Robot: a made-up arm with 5 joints.
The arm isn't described. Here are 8 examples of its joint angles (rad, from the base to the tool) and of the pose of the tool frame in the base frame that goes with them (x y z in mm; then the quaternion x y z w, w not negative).
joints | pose
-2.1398 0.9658 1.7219 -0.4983 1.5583 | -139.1 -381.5 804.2 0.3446 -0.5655 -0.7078 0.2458
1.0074 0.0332 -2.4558 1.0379 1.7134 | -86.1 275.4 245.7 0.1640 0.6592 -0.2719 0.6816
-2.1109 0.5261 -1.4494 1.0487 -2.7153 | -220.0 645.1 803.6 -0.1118 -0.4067 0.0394 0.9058
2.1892 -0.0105 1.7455 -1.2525 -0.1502 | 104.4 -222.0 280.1 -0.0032 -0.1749 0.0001 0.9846
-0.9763 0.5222 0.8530 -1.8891 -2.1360 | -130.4 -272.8 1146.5 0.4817 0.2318 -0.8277 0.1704
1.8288 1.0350 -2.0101 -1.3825 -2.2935 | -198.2 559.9 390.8 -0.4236 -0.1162 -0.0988 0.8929
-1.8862 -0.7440 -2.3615 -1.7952 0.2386 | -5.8 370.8 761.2 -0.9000 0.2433 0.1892 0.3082
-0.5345 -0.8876 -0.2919 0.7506 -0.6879 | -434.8 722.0 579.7 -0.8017 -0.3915 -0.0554 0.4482
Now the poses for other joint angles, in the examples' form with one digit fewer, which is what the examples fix.
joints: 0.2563 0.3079 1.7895 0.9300 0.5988
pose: 295 -289 746 -0.169 0.136 -0.104 0.971
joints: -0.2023 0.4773 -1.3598 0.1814 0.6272
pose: 211 535 661 0.810 0.269 -0.521 0.020
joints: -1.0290 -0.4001 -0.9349 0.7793 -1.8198
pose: -198 789 651 -0.557 -0.205 -0.023 0.805
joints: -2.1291 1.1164 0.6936 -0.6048 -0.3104
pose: -422 -270 889 -0.242 -0.946 0.202 0.080
